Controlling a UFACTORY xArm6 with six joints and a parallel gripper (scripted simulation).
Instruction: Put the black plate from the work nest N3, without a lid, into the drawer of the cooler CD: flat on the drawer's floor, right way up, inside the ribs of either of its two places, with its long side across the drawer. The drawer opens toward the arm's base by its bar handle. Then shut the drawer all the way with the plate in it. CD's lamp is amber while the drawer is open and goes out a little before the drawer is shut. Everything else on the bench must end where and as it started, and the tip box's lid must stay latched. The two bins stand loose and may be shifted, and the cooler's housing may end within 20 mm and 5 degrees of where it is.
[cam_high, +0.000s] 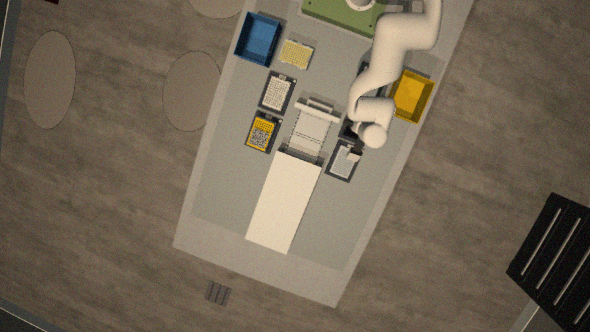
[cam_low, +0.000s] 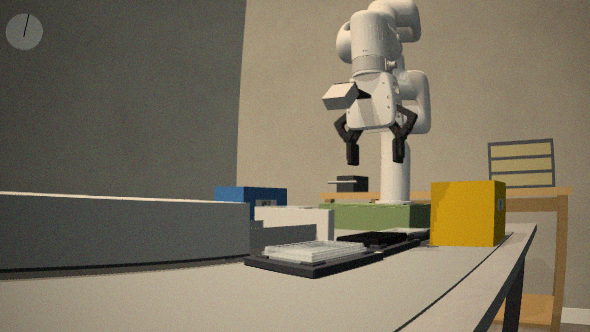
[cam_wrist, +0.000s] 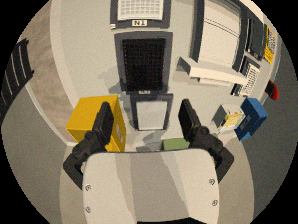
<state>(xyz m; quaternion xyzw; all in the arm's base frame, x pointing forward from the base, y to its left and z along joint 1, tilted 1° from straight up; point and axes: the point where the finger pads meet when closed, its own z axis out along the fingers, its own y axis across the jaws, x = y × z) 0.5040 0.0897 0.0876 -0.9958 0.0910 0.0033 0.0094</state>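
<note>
The black plate lies 14 cm below my hand. Also, from my hand: yellow bin (15 cm behind, 17 cm to the left, 12 cm below); yellow tip box (10 cm ahead, 40 cm to the right, 11 cm below); drawer (8 cm ahead, 20 cm to the right, 14 cm below).
</note>
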